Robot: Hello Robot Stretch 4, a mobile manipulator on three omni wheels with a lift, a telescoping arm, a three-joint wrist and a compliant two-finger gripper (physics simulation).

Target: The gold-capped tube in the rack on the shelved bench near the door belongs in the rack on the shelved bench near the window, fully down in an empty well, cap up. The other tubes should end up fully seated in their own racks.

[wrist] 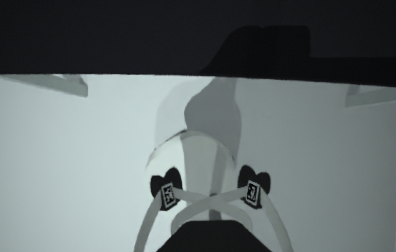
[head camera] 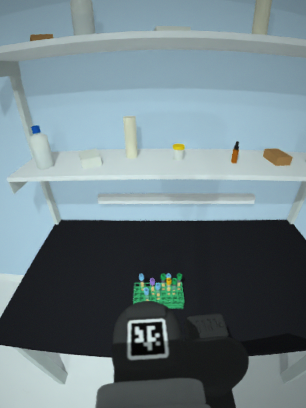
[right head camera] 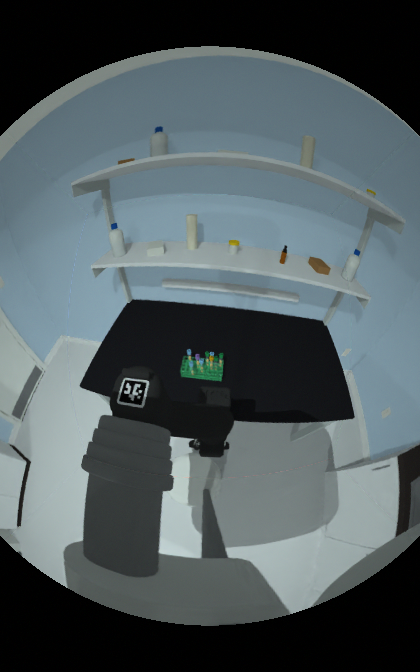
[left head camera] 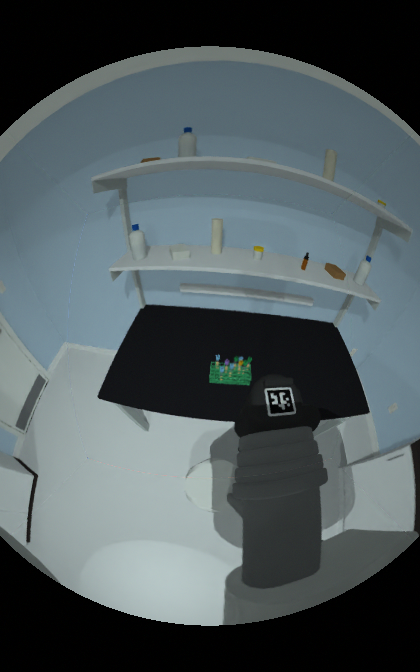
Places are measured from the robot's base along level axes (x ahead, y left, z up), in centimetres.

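Where they show: gripper, fingertip midpoint: [wrist: 209, 180]; robot's base at its link origin: [wrist: 192, 172] [right head camera: 192, 478] [left head camera: 213, 483].
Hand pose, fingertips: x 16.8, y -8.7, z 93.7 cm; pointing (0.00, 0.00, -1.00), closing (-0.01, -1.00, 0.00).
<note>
Each offset is from my fingertips to the top centre of the thing. "spot": to the spot under its first point. Level surfaces: height alone.
A green rack @(dx +39.2, dy +4.5, dz -14.5 cm) [head camera: 175, 301] [left head camera: 230, 381] [right head camera: 201, 375] stands on the black top of a shelved bench @(dz -20.2 cm) [head camera: 85, 270] [left head camera: 165, 350] [right head camera: 280, 360] [wrist: 100, 35]. A gold-capped tube @(dx +40.0, dy +0.2, dz -8.2 cm) [head camera: 169, 281] [left head camera: 241, 363] [right head camera: 211, 358] stands in its right half, cap up, among green and light blue caps. A purple-capped tube @(dx +40.5, dy +6.7, dz -8.2 cm) [head camera: 152, 282] [right head camera: 198, 357] and light blue-capped tubes stand further left. Their seating depth is too small to tell. My gripper [wrist: 209, 180] is open and empty, pointing down over the floor in front of the bench edge. The rack does not show in the wrist view. No second rack shows.
Two white shelves hang above the bench; the lower shelf [head camera: 200, 171] [left head camera: 200, 265] [right head camera: 175, 263] holds bottles, a jar and boxes. Bench legs [head camera: 47, 367] [wrist: 65, 86] stand below the front edge. White cabinets @(spot: dx -49.4, dy -97.8, dz -40.1 cm) [left head camera: 380, 492] [right head camera: 360, 505] stand at the right.
</note>
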